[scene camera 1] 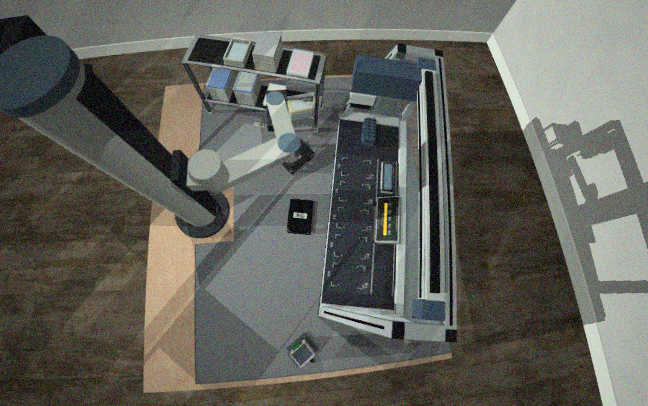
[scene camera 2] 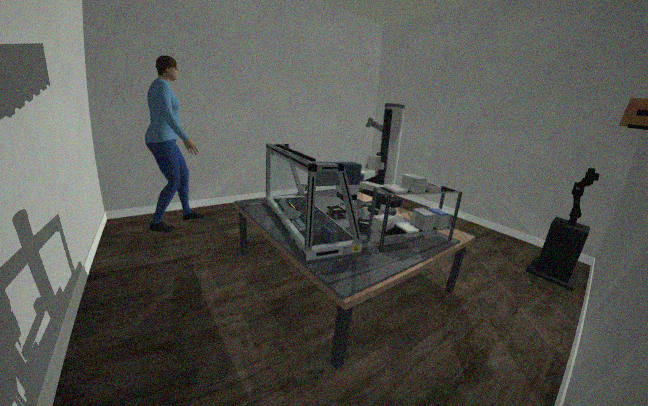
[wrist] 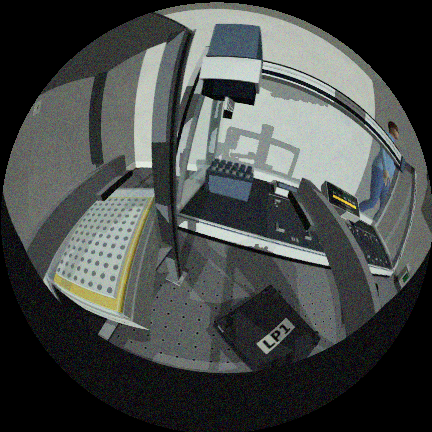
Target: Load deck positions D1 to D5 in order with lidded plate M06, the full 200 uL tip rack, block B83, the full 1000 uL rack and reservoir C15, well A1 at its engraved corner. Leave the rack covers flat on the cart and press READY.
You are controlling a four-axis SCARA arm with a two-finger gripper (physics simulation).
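Note:
The yellow-edged 200 uL rack (scene camera 1: 302,105) (wrist: 102,245) is on the lower shelf of the cart (scene camera 1: 316,112). Its holed top shows at the left in the wrist view, with clear cover edges around it. My gripper (wrist: 208,168) is open and empty; the rack lies low beside its left finger, and its fingers are hidden under the arm in scene camera 1. A blue box (scene camera 1: 220,82) and a grey box (scene camera 1: 246,89) share the lower shelf. A pink-topped item (scene camera 1: 301,62), a tall pale box (scene camera 1: 267,52) and an open-topped tray (scene camera 1: 238,53) are on top. The deck (scene camera 1: 350,295) has corner-marked positions. Labels M06, B83 and C15 are unreadable.
A blue block with knobs (scene camera 1: 369,131) (wrist: 230,184) stands at the deck's far end. Black stand LP1 (scene camera 1: 305,156) (wrist: 245,320) and another black stand (scene camera 1: 300,227) lie beside the deck. A yellow-lit display (scene camera 1: 387,220) (wrist: 344,200) stands on the deck. A person (scene camera 2: 162,115) stands beyond the table.

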